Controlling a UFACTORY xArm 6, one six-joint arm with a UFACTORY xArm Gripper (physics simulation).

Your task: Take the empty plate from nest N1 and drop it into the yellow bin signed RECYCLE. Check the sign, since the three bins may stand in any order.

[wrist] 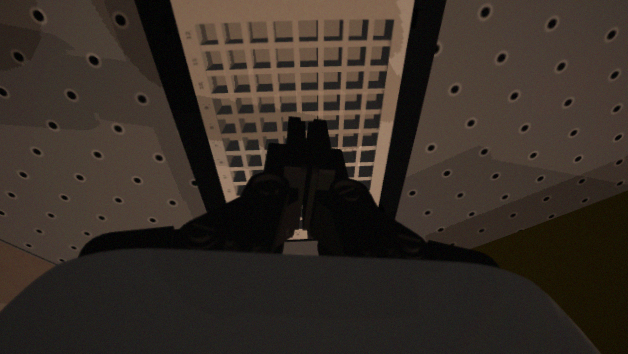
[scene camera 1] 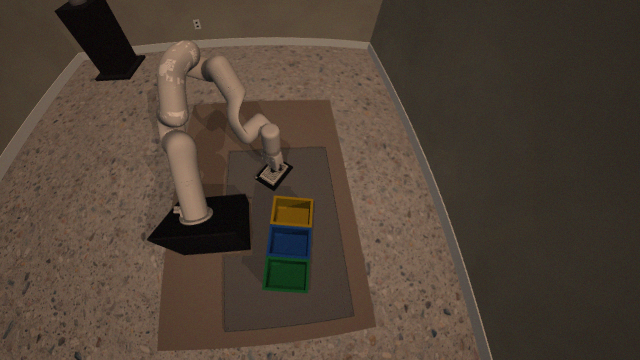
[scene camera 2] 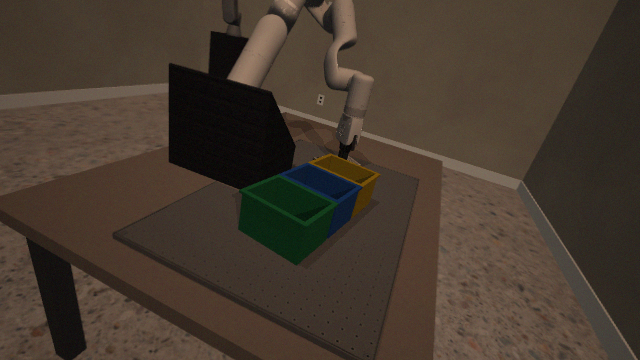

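Seen in the pictures: gripper, between the fingertips: [wrist: 303, 147] [scene camera 1: 274, 170]; arm's base, origin of its link: [scene camera 1: 196, 216] [scene camera 2: 232, 103].
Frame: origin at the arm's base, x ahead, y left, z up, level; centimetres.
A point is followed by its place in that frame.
The pale plate [scene camera 1: 269, 176] {y 26.8, x 24.7, z -16.7 cm} [wrist: 295, 9] {y 34.5, x 29.9, z -16.1 cm}, a grid of square wells, sits in the black frame of the nest [scene camera 1: 274, 187] {y 21.3, x 27.4, z -17.6 cm} [wrist: 169, 65] {y 35.9, x 24.2, z -17.6 cm}. In the second scene view a sliver of the plate shows behind the bins. No nest label is readable. My gripper [scene camera 1: 276, 169] {y 29.9, x 26.9, z -16.2 cm} [scene camera 2: 344, 154] {y 29.9, x 26.9, z -16.2 cm} [wrist: 303, 147] {y 29.9, x 26.9, z -16.2 cm} is shut, its fingertips together with nothing between them, over the plate's middle; the height of the gap is hard to tell. The yellow bin [scene camera 1: 293, 215] {y 7.4, x 36.7, z -18.1 cm} [scene camera 2: 364, 196] {y 4.7, x 44.1, z -13.9 cm} is the bin nearest the nest. Its dark side also shows at the lower right of the wrist view. No RECYCLE sign is readable.
The blue bin [scene camera 1: 289, 243] {y -5.6, x 35.0, z -18.2 cm} [scene camera 2: 344, 219] {y -6.0, x 43.2, z -16.7 cm} stands in the middle of the row, and the green bin [scene camera 1: 286, 275] {y -19.3, x 33.8, z -18.2 cm} [scene camera 2: 280, 222] {y -25.6, x 36.0, z -11.3 cm} at the far end from the nest. The black arm base [scene camera 1: 225, 220] {y -2.3, x 12.5, z 3.3 cm} [scene camera 2: 220, 125] {y -9.7, x 4.9, z -3.6 cm} stands beside the perforated grey board [scene camera 1: 327, 280] {y -21.8, x 51.0, z -18.7 cm} [scene camera 2: 200, 250] {y -34.8, x 24.8, z -18.7 cm}.
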